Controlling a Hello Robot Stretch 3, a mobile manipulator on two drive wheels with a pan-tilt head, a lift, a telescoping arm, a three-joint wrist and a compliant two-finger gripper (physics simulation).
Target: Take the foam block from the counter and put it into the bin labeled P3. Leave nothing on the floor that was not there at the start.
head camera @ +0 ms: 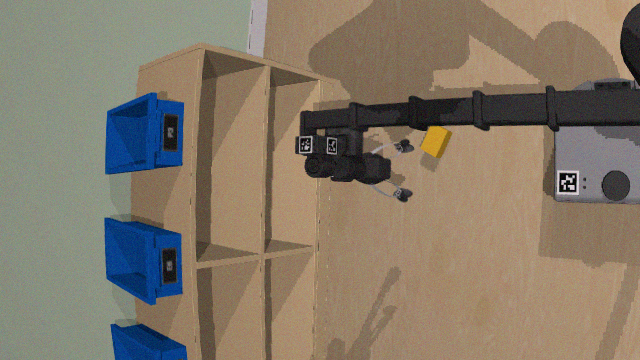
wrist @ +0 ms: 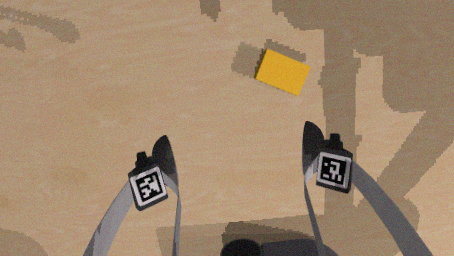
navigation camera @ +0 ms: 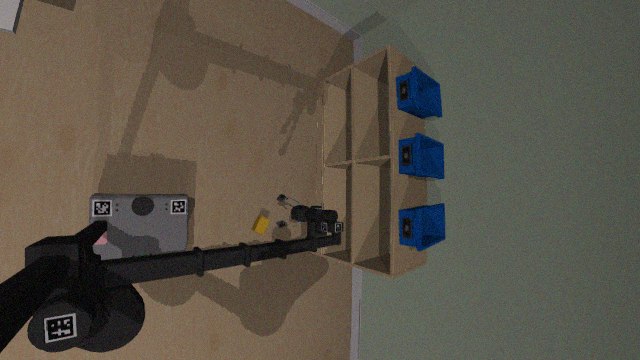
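Seen in the pictures: gripper, fingertip midpoint: (head camera: 409, 170) (navigation camera: 278, 210); robot's base at its link origin: (head camera: 614, 184) (navigation camera: 142, 205).
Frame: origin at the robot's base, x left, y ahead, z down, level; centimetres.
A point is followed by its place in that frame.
Note:
The yellow foam block (head camera: 435, 141) @(x -56.5, y -11.8, z -4.5 cm) (navigation camera: 260, 225) @(x -55.9, y -12.3, z -4.5 cm) (wrist: 283, 72) lies on the wood floor between the robot base and the shelf unit. My gripper (head camera: 404, 170) @(x -52.4, y -2.1, z -31.1 cm) (navigation camera: 281, 211) @(x -52.4, y -2.1, z -31.1 cm) (wrist: 237, 147) @(x -52.4, y -2.1, z -31.1 cm) is open, with nothing between its fingers. It points down at the floor. In the wrist view the block shows beyond the fingertips, up and to the right of the middle between them. The P3 bin (head camera: 158, 135) @(x -102.4, y -10.0, z -70.1 cm) (navigation camera: 420, 236) @(x -102.9, y -14.2, z -73.0 cm) is blue and stands on the shelf unit's top, at the end nearest the arm; its label is blurred.
The wooden shelf unit (head camera: 150, 195) @(x -121.6, y 6.3, z -61.1 cm) (navigation camera: 410, 191) @(x -115.6, y 6.8, z -61.1 cm) stands against the green wall. Two other blue bins stand in line on it, the middle one (head camera: 156, 265) @(x -102.7, y 23.8, z -70.5 cm) (navigation camera: 417, 167) @(x -102.6, y 18.1, z -72.0 cm) and the far one (head camera: 145, 342) @(x -111.1, y 48.7, z -71.5 cm) (navigation camera: 417, 106) @(x -105.6, y 48.7, z -71.8 cm). My extended arm (head camera: 520, 110) @(x -16.1, y -9.9, z -66.8 cm) (navigation camera: 225, 259) @(x -17.3, y -10.3, z -66.8 cm) reaches from the grey base (head camera: 585, 150) @(x -8.3, y -8.2, z -16.0 cm) (navigation camera: 165, 225) @(x -8.2, y -7.6, z -16.0 cm) toward the shelf.

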